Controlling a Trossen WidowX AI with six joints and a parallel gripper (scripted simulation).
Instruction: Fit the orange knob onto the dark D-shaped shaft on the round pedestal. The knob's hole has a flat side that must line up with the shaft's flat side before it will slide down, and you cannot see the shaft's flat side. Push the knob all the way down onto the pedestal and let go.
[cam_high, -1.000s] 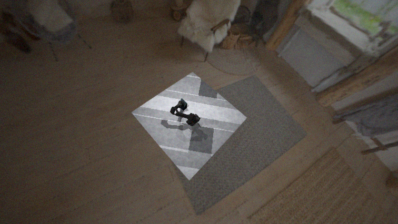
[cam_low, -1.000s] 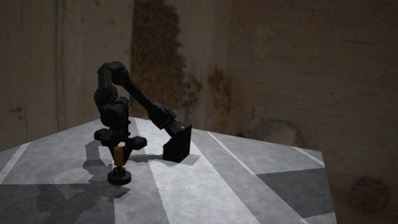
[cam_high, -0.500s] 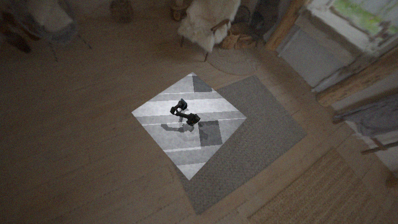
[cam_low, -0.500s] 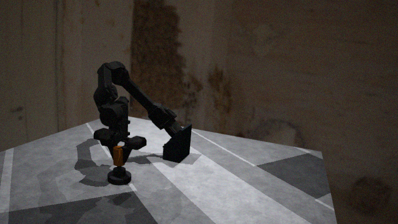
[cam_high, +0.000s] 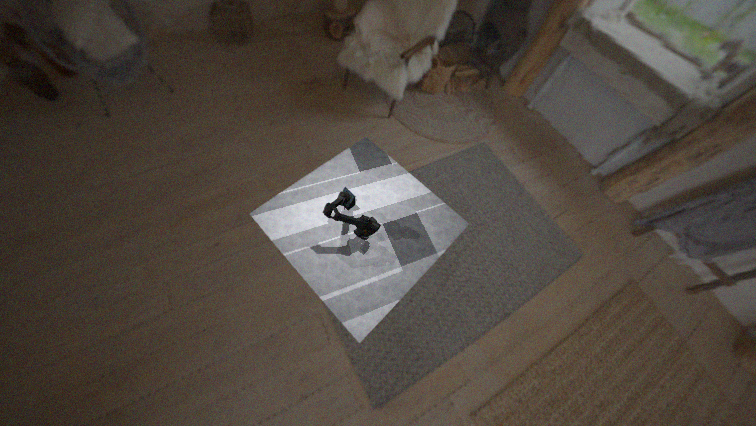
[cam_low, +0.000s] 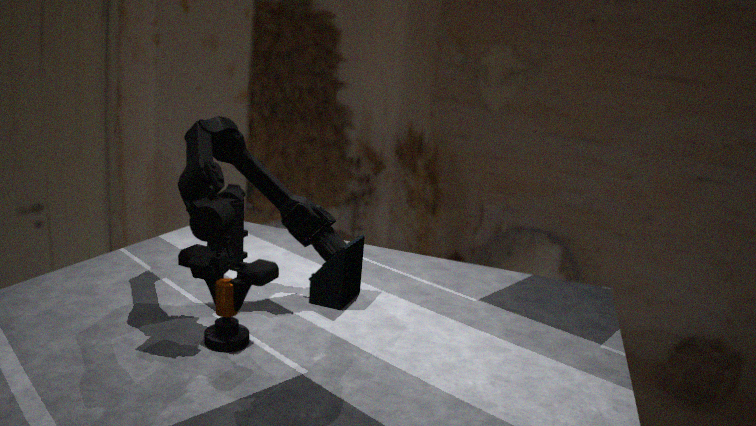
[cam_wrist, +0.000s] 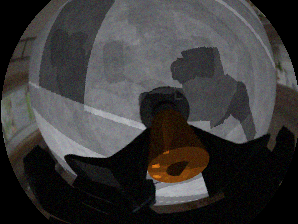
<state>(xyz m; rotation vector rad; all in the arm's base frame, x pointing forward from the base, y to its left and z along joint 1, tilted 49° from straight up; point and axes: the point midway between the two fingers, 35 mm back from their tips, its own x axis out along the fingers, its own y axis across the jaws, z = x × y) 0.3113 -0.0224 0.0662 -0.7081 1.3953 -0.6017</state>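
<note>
Right now the orange knob is 20 mm above my gripper tip. From my gripper tip the other things lie so: dark round pedestal (40 mm below).
</note>
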